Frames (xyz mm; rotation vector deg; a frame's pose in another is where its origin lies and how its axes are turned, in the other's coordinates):
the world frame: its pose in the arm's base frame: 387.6 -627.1 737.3 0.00 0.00 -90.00
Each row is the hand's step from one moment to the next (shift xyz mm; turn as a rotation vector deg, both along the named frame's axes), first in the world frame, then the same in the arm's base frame.
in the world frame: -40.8 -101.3 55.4 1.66 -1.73 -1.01
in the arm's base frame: -101.3 40.8 55.4 -1.73 -1.66 -1.01
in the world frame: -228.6 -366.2 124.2 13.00 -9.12 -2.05
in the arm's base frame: -366.2 228.6 124.2 -9.12 -13.00 -2.05
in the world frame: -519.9 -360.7 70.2 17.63 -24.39 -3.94
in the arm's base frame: -360.7 519.9 70.2 -24.39 -17.63 -3.94
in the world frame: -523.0 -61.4 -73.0 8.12 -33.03 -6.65
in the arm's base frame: -61.4 523.0 -73.0 -33.03 -8.12 -6.65
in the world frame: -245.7 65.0 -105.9 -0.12 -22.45 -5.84
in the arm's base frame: 65.0 245.7 -105.9 -22.45 0.12 -5.84
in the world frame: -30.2 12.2 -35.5 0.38 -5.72 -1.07
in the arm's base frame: 12.2 30.2 -35.5 -5.72 -0.38 -1.07
